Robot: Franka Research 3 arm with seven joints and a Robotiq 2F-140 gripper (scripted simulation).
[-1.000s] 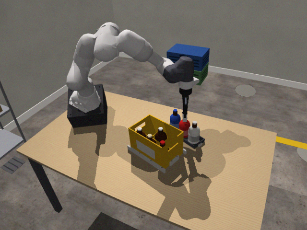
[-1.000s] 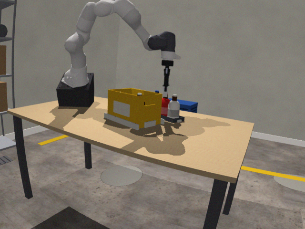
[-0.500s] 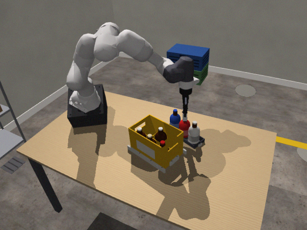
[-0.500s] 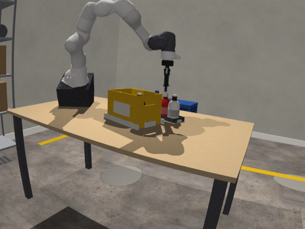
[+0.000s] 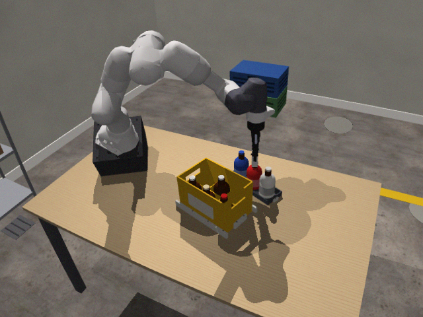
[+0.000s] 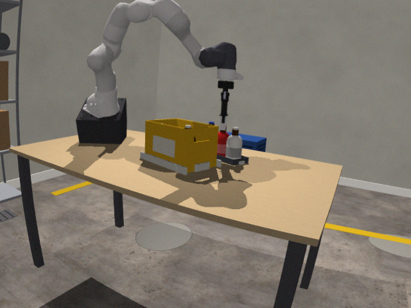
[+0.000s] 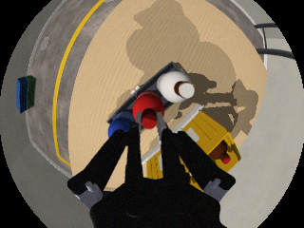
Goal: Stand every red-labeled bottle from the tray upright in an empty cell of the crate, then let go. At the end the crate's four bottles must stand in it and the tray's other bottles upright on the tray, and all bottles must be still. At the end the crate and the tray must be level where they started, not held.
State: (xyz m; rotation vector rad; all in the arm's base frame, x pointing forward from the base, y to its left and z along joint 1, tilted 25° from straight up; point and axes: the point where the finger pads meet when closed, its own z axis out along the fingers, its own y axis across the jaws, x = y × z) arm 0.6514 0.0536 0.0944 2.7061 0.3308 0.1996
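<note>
The red-labeled bottle is 8 cm below my hand. The rest, counted from my hand: blue-labeled bottle 8 cm below, 7 cm behind, 5 cm to the left; white-labeled bottle 8 cm below, 7 cm ahead, 5 cm to the right; yellow crate 19 cm to the right, 14 cm behind, 9 cm below.
</note>
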